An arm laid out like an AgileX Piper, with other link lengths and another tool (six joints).
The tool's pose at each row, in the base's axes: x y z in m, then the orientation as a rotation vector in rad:
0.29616, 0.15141, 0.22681, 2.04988, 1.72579, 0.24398
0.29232, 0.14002, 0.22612, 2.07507, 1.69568, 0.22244
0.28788, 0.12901, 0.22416, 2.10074, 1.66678, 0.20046
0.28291, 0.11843, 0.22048, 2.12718, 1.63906, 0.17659
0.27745, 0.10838, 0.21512, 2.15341, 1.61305, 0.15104
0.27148, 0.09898, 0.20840, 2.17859, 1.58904, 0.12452
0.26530, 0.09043, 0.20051, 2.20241, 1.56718, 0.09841
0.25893, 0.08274, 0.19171, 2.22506, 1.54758, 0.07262
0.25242, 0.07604, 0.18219, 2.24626, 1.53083, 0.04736
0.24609, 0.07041, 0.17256, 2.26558, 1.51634, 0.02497
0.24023, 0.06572, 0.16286, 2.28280, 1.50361, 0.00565
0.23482, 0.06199, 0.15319, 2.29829, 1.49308, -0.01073
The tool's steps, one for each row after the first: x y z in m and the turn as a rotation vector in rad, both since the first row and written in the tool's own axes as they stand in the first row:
-0.01170, -0.00237, 0.00156, 0.01083, -0.01900, 0.02400
-0.02297, -0.00588, 0.00390, 0.02318, -0.03709, 0.04764
-0.03367, -0.01067, 0.00746, 0.03782, -0.05499, 0.07081
-0.04371, -0.01671, 0.01218, 0.05424, -0.07266, 0.09277
-0.05302, -0.02388, 0.01776, 0.07168, -0.08986, 0.11305
-0.06138, -0.03185, 0.02409, 0.08937, -0.10589, 0.13164
-0.06881, -0.04049, 0.03096, 0.10745, -0.12072, 0.14855
-0.07521, -0.04970, 0.03819, 0.12581, -0.13411, 0.16336
-0.08051, -0.05892, 0.04535, 0.14281, -0.14530, 0.17654
-0.08480, -0.06787, 0.05256, 0.15792, -0.15462, 0.18828
-0.08808, -0.07651, 0.05972, 0.17156, -0.16185, 0.19851

